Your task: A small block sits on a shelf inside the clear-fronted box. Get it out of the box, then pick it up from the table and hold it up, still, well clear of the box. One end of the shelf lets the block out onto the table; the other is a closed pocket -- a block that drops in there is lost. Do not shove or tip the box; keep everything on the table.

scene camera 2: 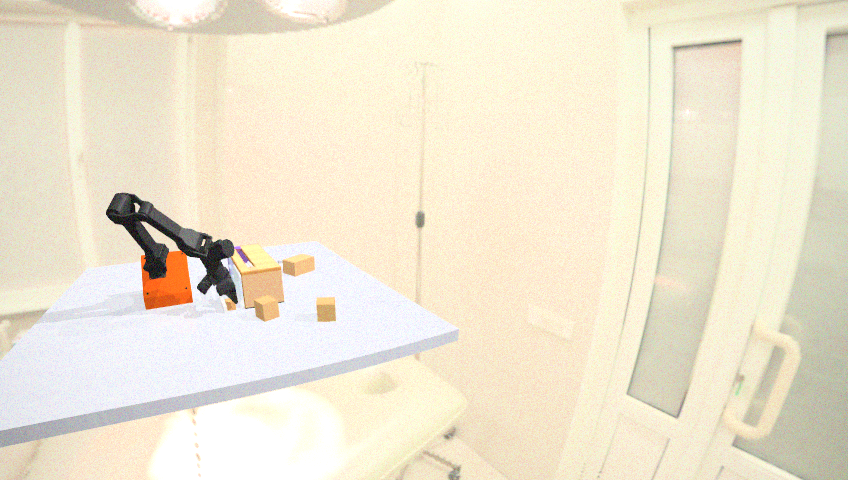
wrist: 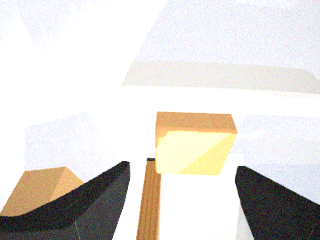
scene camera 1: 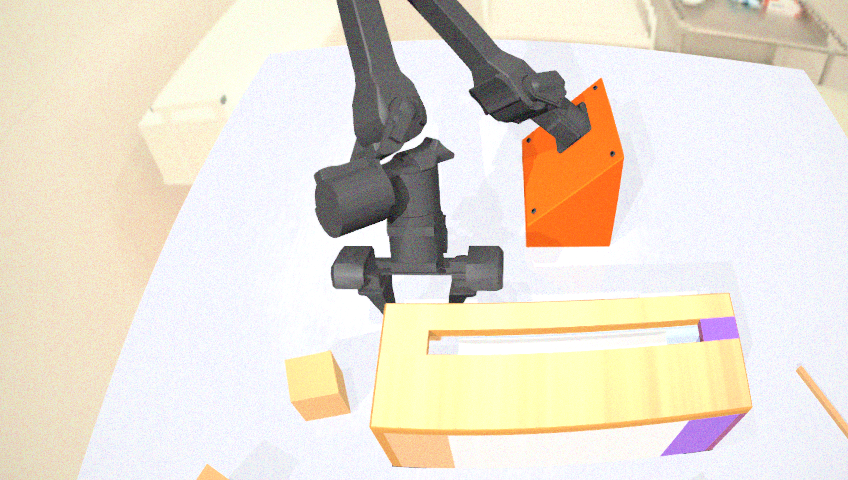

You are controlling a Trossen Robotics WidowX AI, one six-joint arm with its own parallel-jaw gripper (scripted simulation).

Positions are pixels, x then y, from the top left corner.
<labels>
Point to a larger tan cube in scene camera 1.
At 316,384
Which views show my gripper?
Scene camera 2, the wrist view and scene camera 1: all of them.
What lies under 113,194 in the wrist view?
My gripper.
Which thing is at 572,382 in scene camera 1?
A wooden box.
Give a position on a small tan block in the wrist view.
At 190,143
</labels>
